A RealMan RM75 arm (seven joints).
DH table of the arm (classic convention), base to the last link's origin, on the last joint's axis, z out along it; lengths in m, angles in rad. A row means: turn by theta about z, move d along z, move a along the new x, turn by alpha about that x. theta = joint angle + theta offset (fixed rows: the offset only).
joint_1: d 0.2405, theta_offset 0, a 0, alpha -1.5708
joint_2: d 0, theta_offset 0, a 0, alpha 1.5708
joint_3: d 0.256, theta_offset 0, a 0, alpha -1.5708
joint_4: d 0, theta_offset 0, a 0, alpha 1.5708
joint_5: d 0.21, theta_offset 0, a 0, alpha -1.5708
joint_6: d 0, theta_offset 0, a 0, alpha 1.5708
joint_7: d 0.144, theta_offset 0, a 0, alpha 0
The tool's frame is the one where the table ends.
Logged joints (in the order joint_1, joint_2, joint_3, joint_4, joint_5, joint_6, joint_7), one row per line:
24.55, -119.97, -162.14, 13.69, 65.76, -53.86, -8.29
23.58, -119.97, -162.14, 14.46, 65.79, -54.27, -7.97
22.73, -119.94, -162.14, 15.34, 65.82, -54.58, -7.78
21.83, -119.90, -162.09, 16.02, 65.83, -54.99, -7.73
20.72, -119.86, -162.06, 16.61, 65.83, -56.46, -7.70
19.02, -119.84, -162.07, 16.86, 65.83, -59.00, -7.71
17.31, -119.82, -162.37, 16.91, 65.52, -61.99, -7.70
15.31, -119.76, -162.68, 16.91, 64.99, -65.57, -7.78
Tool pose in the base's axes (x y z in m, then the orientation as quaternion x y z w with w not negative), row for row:
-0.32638, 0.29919, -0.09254, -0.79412, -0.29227, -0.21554, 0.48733
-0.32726, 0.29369, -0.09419, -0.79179, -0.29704, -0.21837, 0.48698
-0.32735, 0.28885, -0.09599, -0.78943, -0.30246, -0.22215, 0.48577
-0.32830, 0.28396, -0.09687, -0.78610, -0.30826, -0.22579, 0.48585
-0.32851, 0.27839, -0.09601, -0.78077, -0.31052, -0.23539, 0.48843
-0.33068, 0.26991, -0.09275, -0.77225, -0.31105, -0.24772, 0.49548
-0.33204, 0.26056, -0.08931, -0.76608, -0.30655, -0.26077, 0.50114
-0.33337, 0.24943, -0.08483, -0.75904, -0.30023, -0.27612, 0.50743
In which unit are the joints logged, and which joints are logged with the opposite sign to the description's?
The joints are logged in degrees. Opposite sign: joint_1, joint_3, joint_5, joint_6.
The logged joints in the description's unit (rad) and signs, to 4 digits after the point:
-0.4285, -2.0939, 2.8299, 0.2389, -1.1477, 0.9400, -0.1447
-0.4115, -2.0939, 2.8299, 0.2524, -1.1483, 0.9472, -0.1391
-0.3967, -2.0933, 2.8299, 0.2677, -1.1488, 0.9526, -0.1358
-0.3810, -2.0926, 2.8290, 0.2796, -1.1490, 0.9598, -0.1349
-0.3616, -2.0920, 2.8285, 0.2899, -1.1490, 0.9854, -0.1344
-0.3320, -2.0916, 2.8287, 0.2943, -1.1490, 1.0297, -0.1346
-0.3021, -2.0913, 2.8339, 0.2951, -1.1435, 1.0819, -0.1344
-0.2672, -2.0902, 2.8393, 0.2951, -1.1343, 1.1444, -0.1358

